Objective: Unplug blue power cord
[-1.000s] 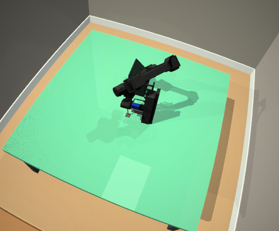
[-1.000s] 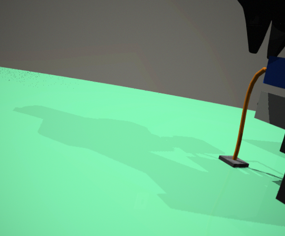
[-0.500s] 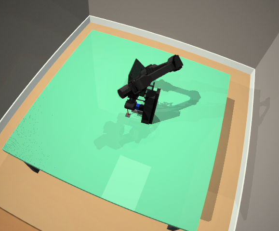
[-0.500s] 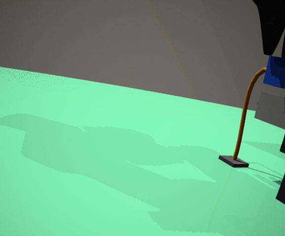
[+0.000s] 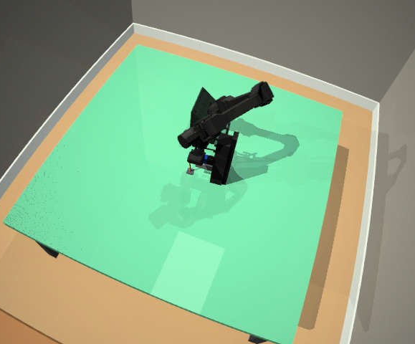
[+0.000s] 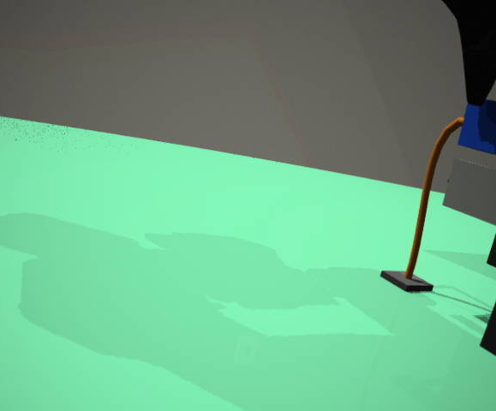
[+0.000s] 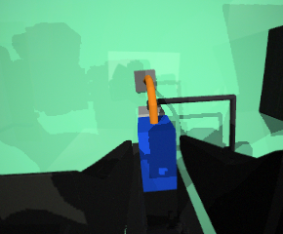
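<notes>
The blue plug is 3 cm to the left of my gripper tip. Round my gripper tip: grey anchor plate (14 cm below, 3 cm to the right).
</notes>
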